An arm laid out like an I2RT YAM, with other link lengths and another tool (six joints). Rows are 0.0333 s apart.
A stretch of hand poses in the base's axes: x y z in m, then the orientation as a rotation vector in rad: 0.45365 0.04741 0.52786 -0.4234 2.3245 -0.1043; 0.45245 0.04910 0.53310 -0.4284 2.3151 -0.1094; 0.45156 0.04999 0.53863 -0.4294 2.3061 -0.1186; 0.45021 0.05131 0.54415 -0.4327 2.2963 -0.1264; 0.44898 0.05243 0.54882 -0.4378 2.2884 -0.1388; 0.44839 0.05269 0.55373 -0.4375 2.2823 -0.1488; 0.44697 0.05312 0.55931 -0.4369 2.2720 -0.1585; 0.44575 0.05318 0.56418 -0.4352 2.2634 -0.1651
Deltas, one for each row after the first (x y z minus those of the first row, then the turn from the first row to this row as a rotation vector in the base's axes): -0.00120 0.00169 0.00524 -0.0044 -0.0089 0.0035; -0.00209 0.00258 0.01077 -0.0105 -0.0184 0.0029; -0.00344 0.00390 0.01629 -0.0164 -0.0282 0.0045; -0.00467 0.00502 0.02096 -0.0263 -0.0362 0.0057; -0.00526 0.00528 0.02587 -0.0329 -0.0431 0.0035; -0.00668 0.00571 0.03145 -0.0389 -0.0541 0.0018; -0.00790 0.00577 0.03632 -0.0425 -0.0633 0.0000
